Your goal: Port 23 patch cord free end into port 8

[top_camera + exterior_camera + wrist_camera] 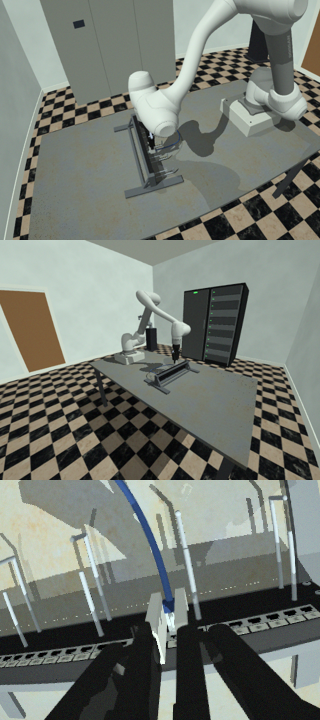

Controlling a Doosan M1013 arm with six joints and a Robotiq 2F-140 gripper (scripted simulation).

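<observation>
Right now my hand is 10 mm short of the free-end plug and 30 mm above it.
</observation>
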